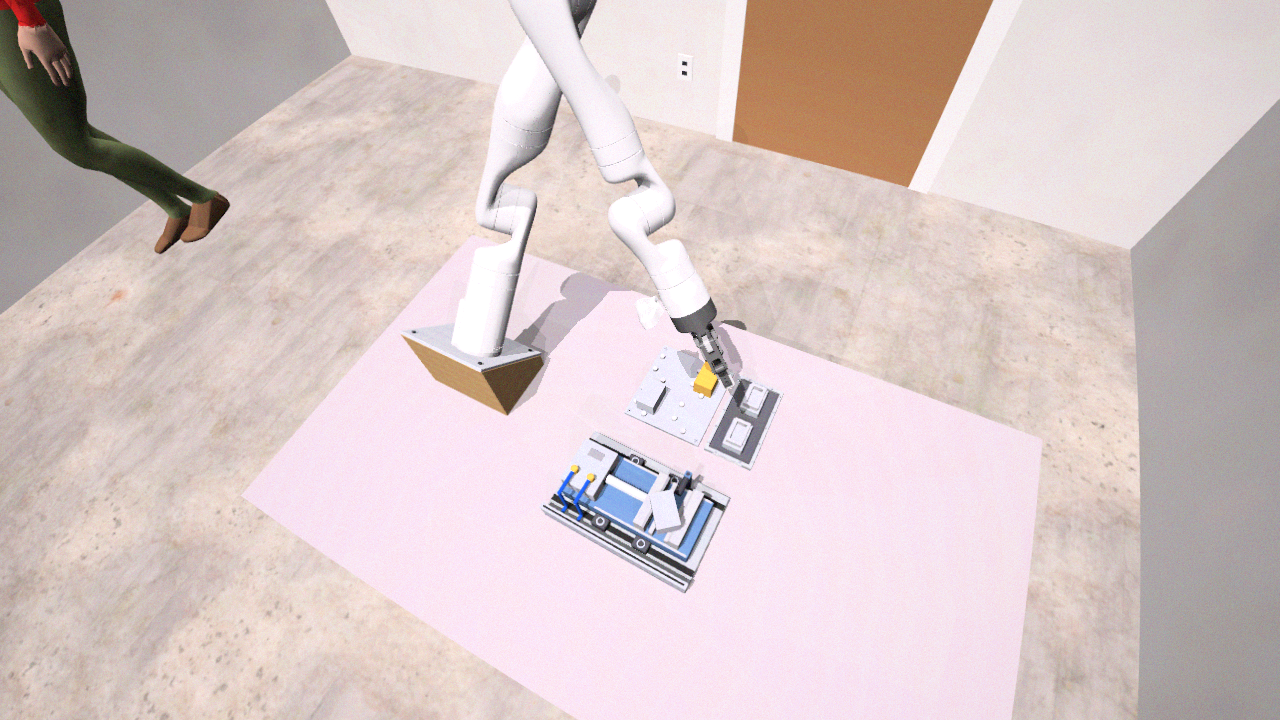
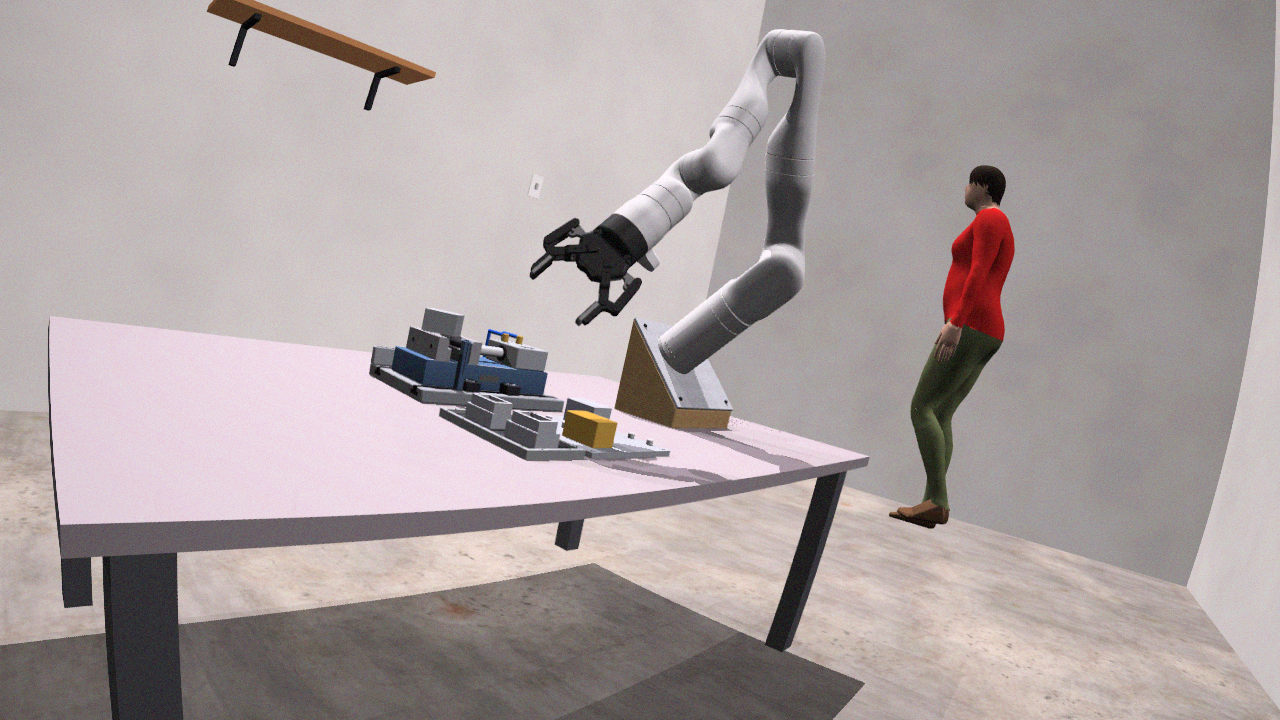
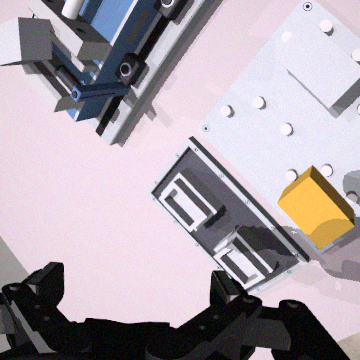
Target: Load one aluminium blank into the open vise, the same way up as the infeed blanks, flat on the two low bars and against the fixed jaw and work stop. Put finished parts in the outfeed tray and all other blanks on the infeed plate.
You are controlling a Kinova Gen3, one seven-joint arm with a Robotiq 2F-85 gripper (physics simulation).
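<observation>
My gripper is open and empty, high above the table near the outfeed tray. The dark outfeed tray holds two finished parts with pockets, one nearer the vise and one farther off. A plain grey blank lies on the white infeed plate. A light grey block rests high on the blue vise, askew across its jaw area. The low bars and full seating are hidden.
A yellow block stands on the infeed plate, on the tray side, among white pegs. Two blue hoses with yellow ends rise at the vise's other end. The arm's wedge base stands behind. A person stands beyond the table.
</observation>
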